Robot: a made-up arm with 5 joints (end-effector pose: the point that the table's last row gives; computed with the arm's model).
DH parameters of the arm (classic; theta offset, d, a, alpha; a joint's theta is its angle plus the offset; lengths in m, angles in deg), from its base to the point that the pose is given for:
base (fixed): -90 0.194 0 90
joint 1: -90 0.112 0.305 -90
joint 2: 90 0.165 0.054 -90
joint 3: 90 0.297 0.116 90
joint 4: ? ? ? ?
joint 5: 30.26 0 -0.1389 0
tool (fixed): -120.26 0.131 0 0
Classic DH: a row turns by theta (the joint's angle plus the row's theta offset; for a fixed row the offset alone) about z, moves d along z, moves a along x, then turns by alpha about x.
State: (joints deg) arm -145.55 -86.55 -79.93 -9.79 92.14
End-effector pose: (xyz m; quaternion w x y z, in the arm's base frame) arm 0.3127 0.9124 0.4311 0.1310 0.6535 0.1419 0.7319
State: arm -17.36 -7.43 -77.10 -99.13 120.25
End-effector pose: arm 0.2600 -0.4605 -0.2402 0.5272 0.2120 0.7461 0.3471
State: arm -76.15 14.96 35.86 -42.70 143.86
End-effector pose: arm -0.0099 0.1135 0.5490 0.2376 -0.2374 -0.3227 0.8849
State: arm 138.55 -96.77 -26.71 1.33 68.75
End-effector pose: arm 0.2415 -0.4896 1.0666 0.4773 -0.4891 0.4623 -0.5651
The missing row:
joint 4: 0 0.395 0.082 -90
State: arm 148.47 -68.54 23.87 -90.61 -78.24
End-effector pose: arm 0.2541 -0.3610 0.4399 0.3044 0.9467 0.0418 -0.0969
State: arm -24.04 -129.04 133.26 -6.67 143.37
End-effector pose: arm 0.5035 -0.0219 -0.0168 0.4378 -0.4941 0.7265 -0.1908
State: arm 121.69 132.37 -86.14 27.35 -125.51
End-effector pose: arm -0.5917 -0.1727 0.7844 0.8087 0.4902 -0.0180 -0.3245
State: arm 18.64 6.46 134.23 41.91 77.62
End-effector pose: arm -0.5638 0.1613 0.2711 0.2003 -0.3002 -0.3294 -0.8725
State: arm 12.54 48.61 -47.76 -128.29 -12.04
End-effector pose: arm 0.0495 -0.2567 0.5215 0.3799 -0.7370 0.0352 -0.5578
